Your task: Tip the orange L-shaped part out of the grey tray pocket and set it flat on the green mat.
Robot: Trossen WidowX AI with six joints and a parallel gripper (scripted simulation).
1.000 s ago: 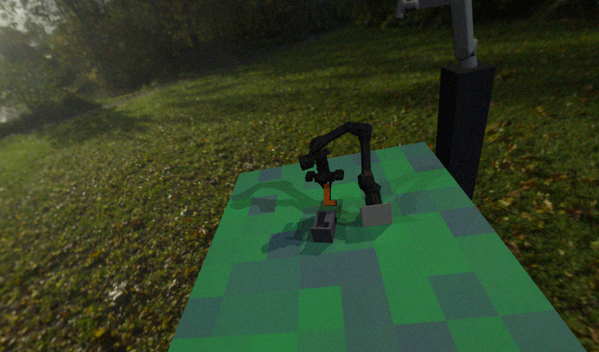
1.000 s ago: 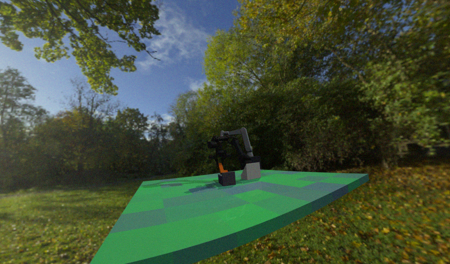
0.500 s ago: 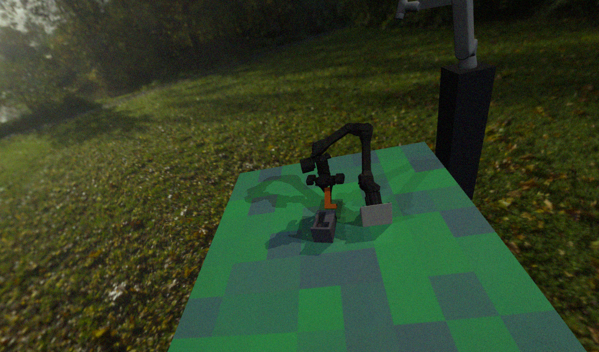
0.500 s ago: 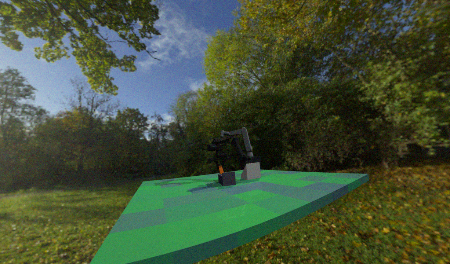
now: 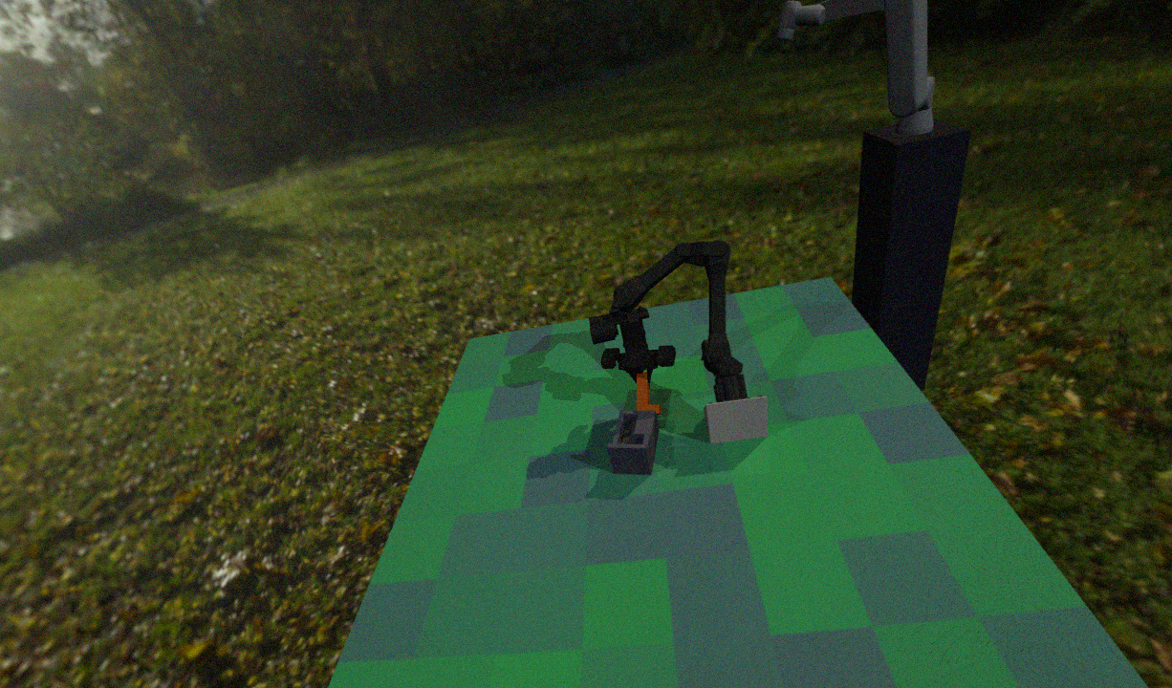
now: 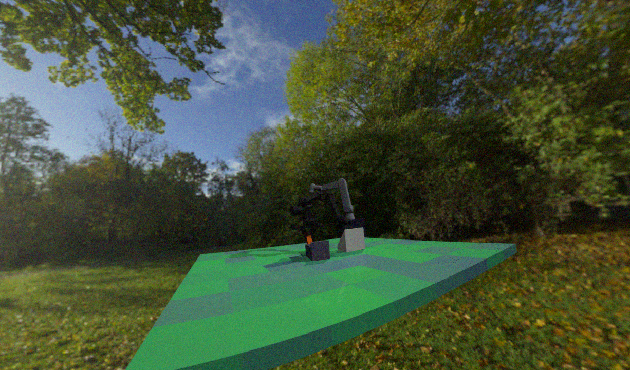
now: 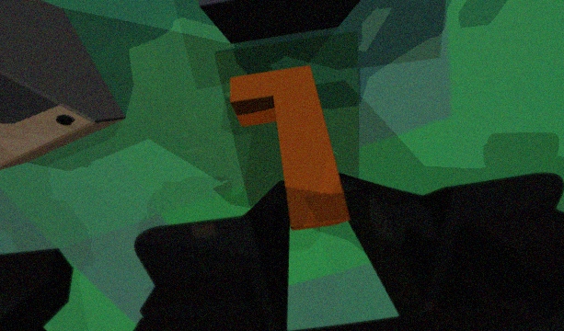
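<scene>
My gripper tip is now 40 mm to the right of the orange L-shaped part, 30 mm above it and 10 mm past it.
</scene>
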